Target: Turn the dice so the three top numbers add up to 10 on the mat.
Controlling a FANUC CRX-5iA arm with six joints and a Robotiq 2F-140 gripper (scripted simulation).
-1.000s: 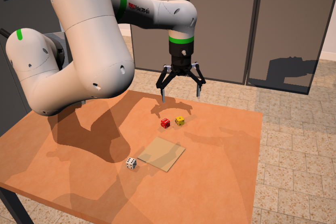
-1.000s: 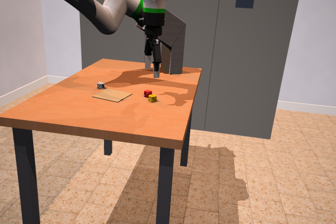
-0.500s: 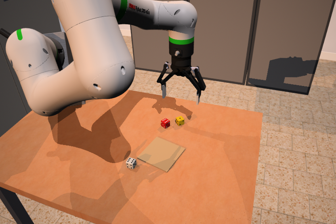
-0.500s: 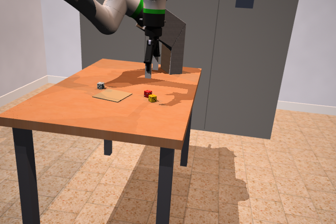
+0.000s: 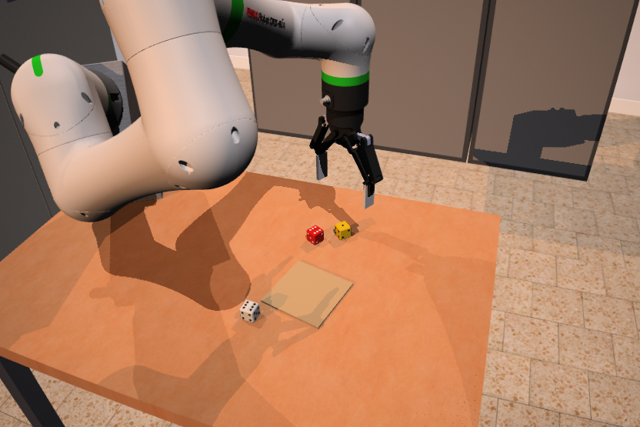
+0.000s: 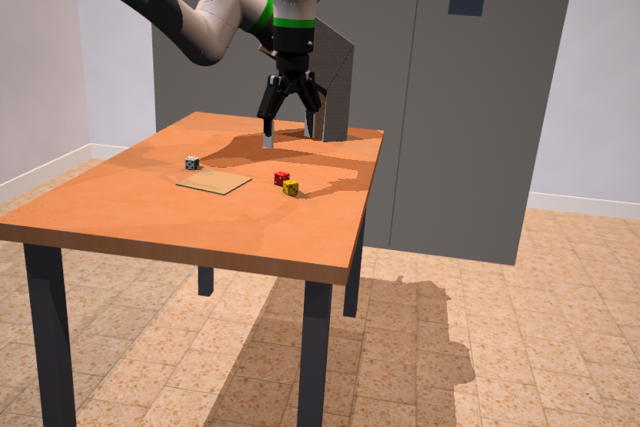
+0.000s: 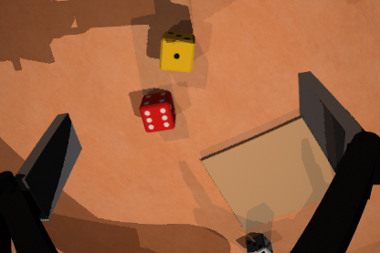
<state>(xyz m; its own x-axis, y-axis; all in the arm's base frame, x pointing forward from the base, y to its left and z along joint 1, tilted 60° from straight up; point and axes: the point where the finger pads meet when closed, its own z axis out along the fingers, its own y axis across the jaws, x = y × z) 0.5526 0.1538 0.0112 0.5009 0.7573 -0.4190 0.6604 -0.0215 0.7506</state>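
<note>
Right now the yellow die is 13 cm below my hand and 1 cm to the left of it. The rest, counted from my hand: white die: 27 cm to the right, 14 cm behind, 13 cm below; then tan mat: 19 cm to the right, 14 cm below, 5 cm behind; then red die: 13 cm below, 7 cm behind, 2 cm to the right.
</note>
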